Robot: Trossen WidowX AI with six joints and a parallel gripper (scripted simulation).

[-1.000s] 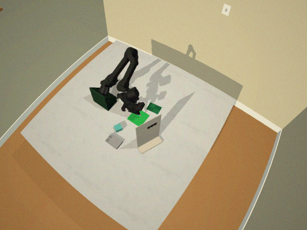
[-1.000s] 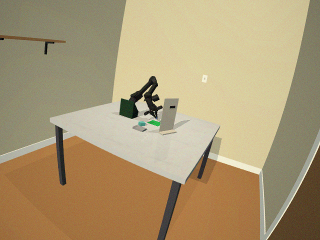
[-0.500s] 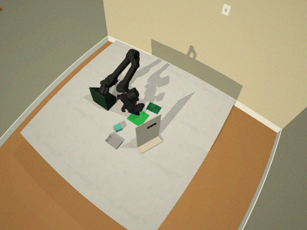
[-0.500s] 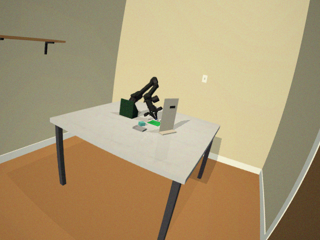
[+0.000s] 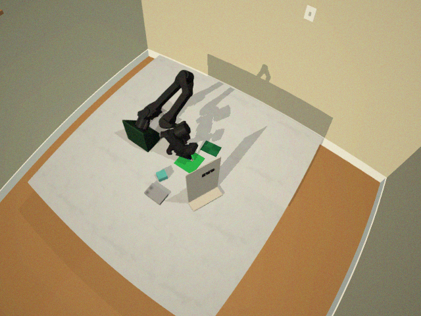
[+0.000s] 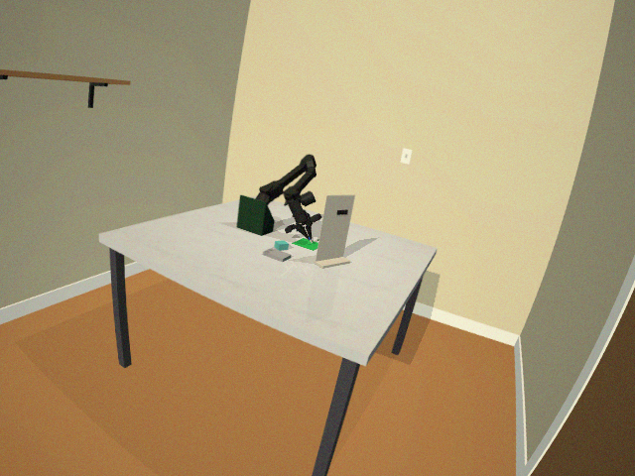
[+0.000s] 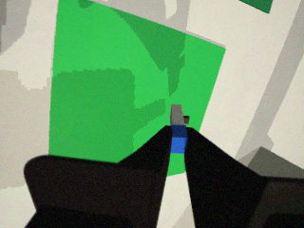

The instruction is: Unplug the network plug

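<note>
Right now my gripper tip is 1 cm past the green marked square and 3 cm above it. From my gripper tip the other things lie so: pale thin tab (1 cm ahead, 1 cm below); network plug (right at my gripper tip); dark green patch (6 cm ahead, 12 cm to the left, 3 cm below).
</note>
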